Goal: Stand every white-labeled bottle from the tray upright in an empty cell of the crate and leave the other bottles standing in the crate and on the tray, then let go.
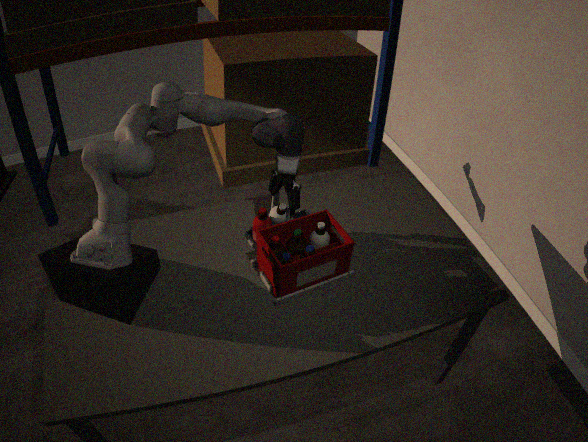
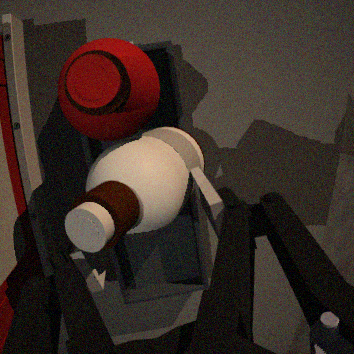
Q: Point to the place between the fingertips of my gripper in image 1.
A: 281, 215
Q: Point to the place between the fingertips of my gripper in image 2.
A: At 148, 202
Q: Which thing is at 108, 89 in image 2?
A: A red bottle.
